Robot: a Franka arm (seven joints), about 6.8 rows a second.
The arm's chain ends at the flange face. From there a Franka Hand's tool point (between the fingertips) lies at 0.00 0.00 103.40 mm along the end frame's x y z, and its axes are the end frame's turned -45 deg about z.
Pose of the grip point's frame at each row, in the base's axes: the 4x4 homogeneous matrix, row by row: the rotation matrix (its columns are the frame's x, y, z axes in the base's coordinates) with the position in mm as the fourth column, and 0 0 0 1 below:
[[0.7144 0.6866 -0.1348 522.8], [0.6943 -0.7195 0.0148 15.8], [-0.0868 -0.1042 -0.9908 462.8], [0 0 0 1]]
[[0.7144 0.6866 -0.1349 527.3], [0.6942 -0.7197 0.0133 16.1], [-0.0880 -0.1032 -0.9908 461.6], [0 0 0 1]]
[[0.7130 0.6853 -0.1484 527.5], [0.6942 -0.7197 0.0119 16.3], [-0.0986 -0.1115 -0.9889 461.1], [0 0 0 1]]
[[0.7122 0.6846 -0.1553 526.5], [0.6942 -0.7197 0.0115 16.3], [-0.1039 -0.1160 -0.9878 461.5], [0 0 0 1]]
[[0.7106 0.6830 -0.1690 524.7], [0.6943 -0.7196 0.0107 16.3], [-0.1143 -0.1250 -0.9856 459.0], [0 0 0 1]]
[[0.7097 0.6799 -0.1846 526.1], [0.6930 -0.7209 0.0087 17.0], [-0.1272 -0.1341 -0.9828 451.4], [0 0 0 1]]
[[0.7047 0.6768 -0.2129 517.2], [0.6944 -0.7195 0.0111 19.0], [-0.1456 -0.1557 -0.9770 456.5], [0 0 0 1]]
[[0.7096 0.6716 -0.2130 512.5], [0.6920 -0.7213 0.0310 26.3], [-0.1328 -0.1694 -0.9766 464.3], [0 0 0 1]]
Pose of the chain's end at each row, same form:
[[0.9907 -0.0197 -0.1348 536.7], [-0.0178 -0.9997 0.0148 14.3], [-0.1351 -0.0123 -0.9908 565.2], [0 0 0 1]]
[[0.9907 -0.0197 -0.1349 541.2], [-0.0180 -0.9998 0.0133 14.7], [-0.1352 -0.0107 -0.9908 564.0], [0 0 0 1]]
[[0.9887 -0.0196 -0.1484 542.8], [-0.0180 -0.9998 0.0119 15.1], [-0.1486 -0.0091 -0.9889 563.4], [0 0 0 1]]
[[0.9877 -0.0195 -0.1553 542.6], [-0.0180 -0.9998 0.0115 15.1], [-0.1555 -0.0086 -0.9878 563.6], [0 0 0 1]]
[[0.9854 -0.0195 -0.1690 542.2], [-0.0179 -0.9998 0.0107 15.2], [-0.1692 -0.0076 -0.9856 560.9], [0 0 0 1]]
[[0.9826 -0.0211 -0.1846 545.2], [-0.0197 -0.9998 0.0087 16.1], [-0.1848 -0.0049 -0.9828 553.0], [0 0 0 1]]
[[0.9769 -0.0197 -0.2129 539.2], [-0.0177 -0.9998 0.0111 17.9], [-0.2131 -0.0071 -0.9770 557.5], [0 0 0 1]]
[[0.9767 -0.0269 -0.2130 534.5], [-0.0207 -0.9994 0.0310 23.1], [-0.2137 -0.0259 -0.9766 565.3], [0 0 0 1]]

